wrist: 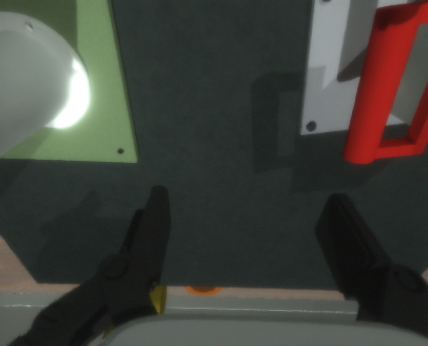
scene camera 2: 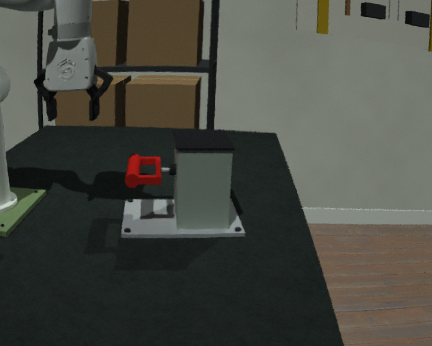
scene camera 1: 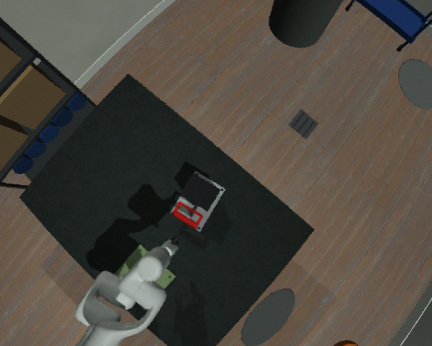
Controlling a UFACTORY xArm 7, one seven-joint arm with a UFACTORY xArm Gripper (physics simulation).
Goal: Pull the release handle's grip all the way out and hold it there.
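The release handle's red grip (scene camera 1: 186, 222) (scene camera 2: 132, 171) (wrist: 377, 85) is the thick outer bar of a red frame. A short rod (scene camera 2: 166, 169) joins the frame to the side of a pale box-shaped housing (scene camera 2: 204, 187) with a dark top (scene camera 1: 201, 191). The housing stands on a light base plate (scene camera 2: 150, 231) (wrist: 325, 107). A short length of rod shows between frame and housing. My gripper (scene camera 1: 174, 241) (scene camera 2: 73, 117) (wrist: 245, 208) is open and empty, fingers pointing down. It is apart from the grip, higher up and on its outer side, toward the arm's base. In the wrist view the grip lies at the upper right.
The arm's green mounting plate (scene camera 1: 166, 279) (scene camera 2: 22, 212) (wrist: 100, 135) lies on the same dark table top (scene camera 1: 260, 215) (scene camera 2: 225, 300). A shelf rack (scene camera 2: 214, 75) with cardboard boxes (scene camera 2: 162, 100) stands behind the table. A dark round bin (scene camera 1: 300, 25) stands farther off on the floor.
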